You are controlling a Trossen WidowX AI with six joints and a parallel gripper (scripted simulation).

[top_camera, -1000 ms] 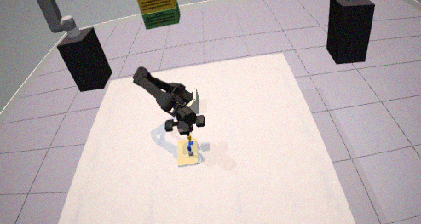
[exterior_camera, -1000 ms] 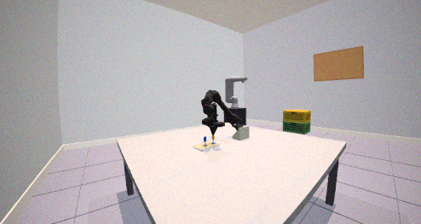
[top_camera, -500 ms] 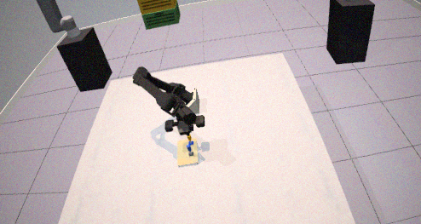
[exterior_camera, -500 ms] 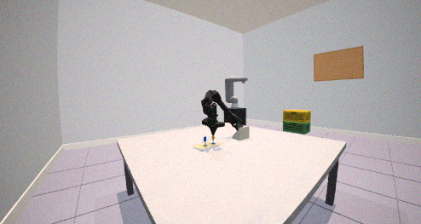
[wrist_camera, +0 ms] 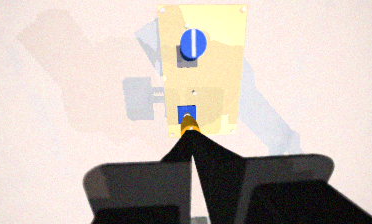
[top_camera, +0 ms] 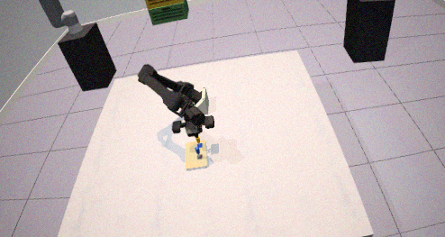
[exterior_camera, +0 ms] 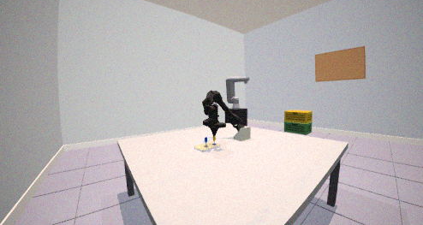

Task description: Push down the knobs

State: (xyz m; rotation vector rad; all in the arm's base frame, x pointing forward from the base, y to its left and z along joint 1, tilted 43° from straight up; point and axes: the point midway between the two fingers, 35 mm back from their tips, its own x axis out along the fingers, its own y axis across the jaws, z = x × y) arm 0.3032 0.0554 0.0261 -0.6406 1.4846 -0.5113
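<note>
My gripper tip is 1 cm above the orange knob. Round my gripper tip: blue knob (7 cm ahead, 1 cm below).
</note>
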